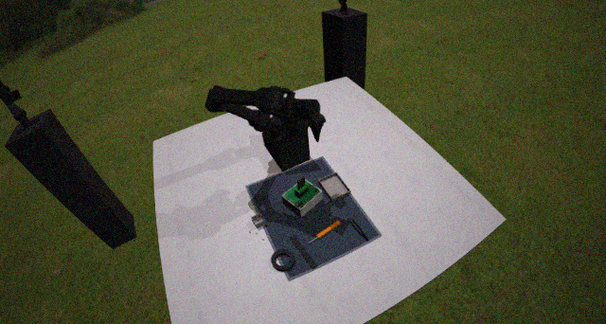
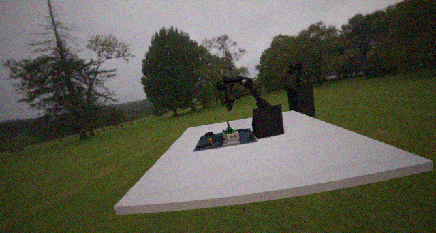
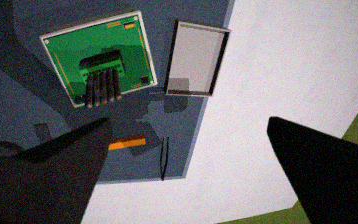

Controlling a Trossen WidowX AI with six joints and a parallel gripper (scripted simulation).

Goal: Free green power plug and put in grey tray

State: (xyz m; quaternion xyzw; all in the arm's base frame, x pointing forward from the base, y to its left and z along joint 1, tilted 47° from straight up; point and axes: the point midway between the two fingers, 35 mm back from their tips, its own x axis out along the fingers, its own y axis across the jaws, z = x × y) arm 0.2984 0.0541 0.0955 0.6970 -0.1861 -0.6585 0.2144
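Right now the green power plug is 15 cm below my gripper tip, 5 cm to the right of it and 2 cm ahead of it. Also, from my gripper tip: grey tray 23 cm below, 8 cm to the left, 4 cm ahead; dark bar 23 cm below, 21 cm ahead, 17 cm to the right; dark blue mat 23 cm below, 7 cm ahead, 6 cm to the right.
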